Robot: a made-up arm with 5 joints.
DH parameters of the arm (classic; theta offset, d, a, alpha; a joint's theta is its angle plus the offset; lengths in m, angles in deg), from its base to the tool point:
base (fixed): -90 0.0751 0.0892 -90
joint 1: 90 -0.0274 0.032 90
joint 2: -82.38 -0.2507 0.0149 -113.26
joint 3: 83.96 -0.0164 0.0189 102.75
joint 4: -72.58 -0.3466 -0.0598 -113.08
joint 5: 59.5 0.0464 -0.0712 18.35
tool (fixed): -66.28 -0.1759 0 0
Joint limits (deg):
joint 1: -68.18..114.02
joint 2: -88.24..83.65
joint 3: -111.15..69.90
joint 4: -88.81..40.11
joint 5: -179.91..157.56
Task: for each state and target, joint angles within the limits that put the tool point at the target. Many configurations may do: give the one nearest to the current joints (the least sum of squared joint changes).
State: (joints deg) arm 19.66 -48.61 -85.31 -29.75 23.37
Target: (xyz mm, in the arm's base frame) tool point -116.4 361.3 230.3
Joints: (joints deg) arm 22.04 -52.20 -105.67 -39.89 49.23
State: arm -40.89 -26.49 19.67 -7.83 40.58
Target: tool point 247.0 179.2 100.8
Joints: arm 11.39 23.18 -12.24 3.21 10.39
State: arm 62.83 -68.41 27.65 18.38 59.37
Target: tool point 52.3 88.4 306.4
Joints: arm 101.65 -56.77 6.51 19.87 67.44
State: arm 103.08 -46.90 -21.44 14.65 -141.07
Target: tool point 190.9 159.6 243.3
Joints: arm 106.71 -45.05 17.49 12.96 -148.67
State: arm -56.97 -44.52 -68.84 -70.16 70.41
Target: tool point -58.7 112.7 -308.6
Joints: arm -35.76 -84.18 -27.77 -55.27 73.41
